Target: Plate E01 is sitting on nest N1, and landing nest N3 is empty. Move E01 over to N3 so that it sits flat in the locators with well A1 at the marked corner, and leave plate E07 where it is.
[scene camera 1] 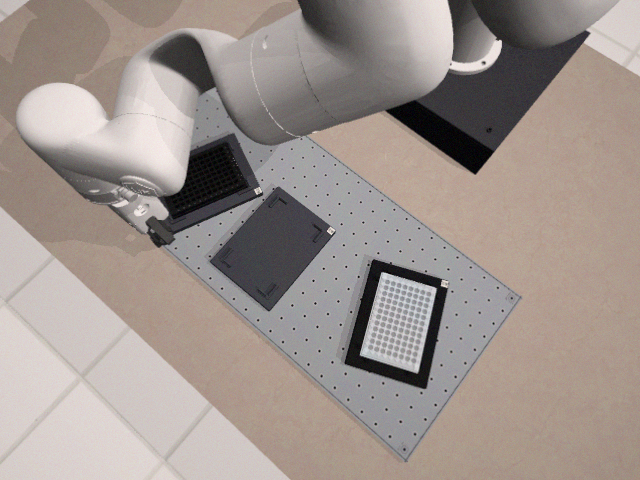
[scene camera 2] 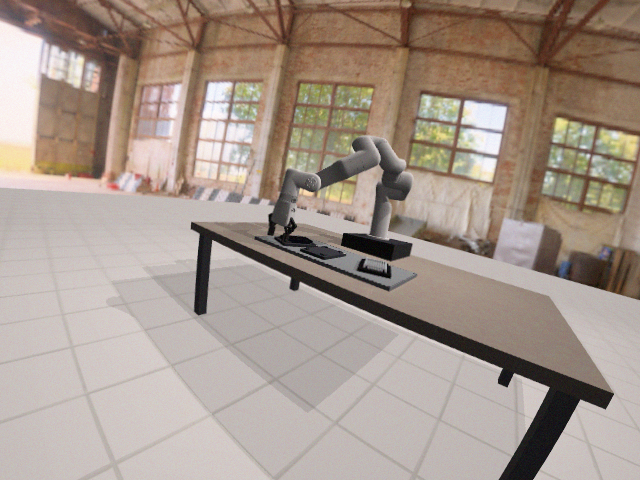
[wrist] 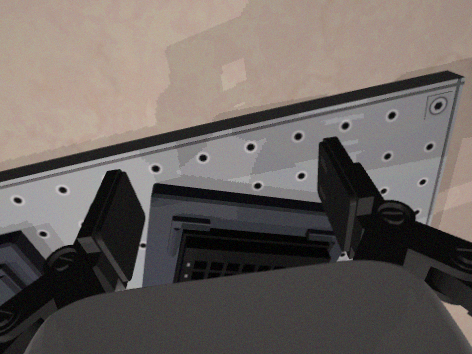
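Observation:
A black well plate (scene camera 1: 211, 173) (wrist: 235, 267) sits in a dark nest (scene camera 1: 217, 206) (wrist: 159, 225) at the breadboard's left end. An empty dark nest (scene camera 1: 271, 250) (scene camera 2: 323, 251) with corner locators lies in the middle; its tag (scene camera 1: 330, 230) marks one corner. A white well plate (scene camera 1: 398, 322) (scene camera 2: 375, 266) sits in a black nest (scene camera 1: 364, 315) at the right. The labels are too small to read. My gripper (scene camera 1: 161, 233) (scene camera 2: 279, 236) (wrist: 225, 179) is open and empty, low over the black plate's nest. In the wrist view its fingers stand wide, and its body hides much of the black plate.
The grey perforated breadboard (scene camera 1: 320, 281) (scene camera 2: 403, 281) (wrist: 280, 162) carries all three nests on the brown table (scene camera 1: 558, 232) (scene camera 2: 480, 310). The arm's black base block (scene camera 1: 509, 98) (scene camera 2: 372, 248) stands behind the breadboard. The arm hangs over the breadboard's far left part in scene camera 1.

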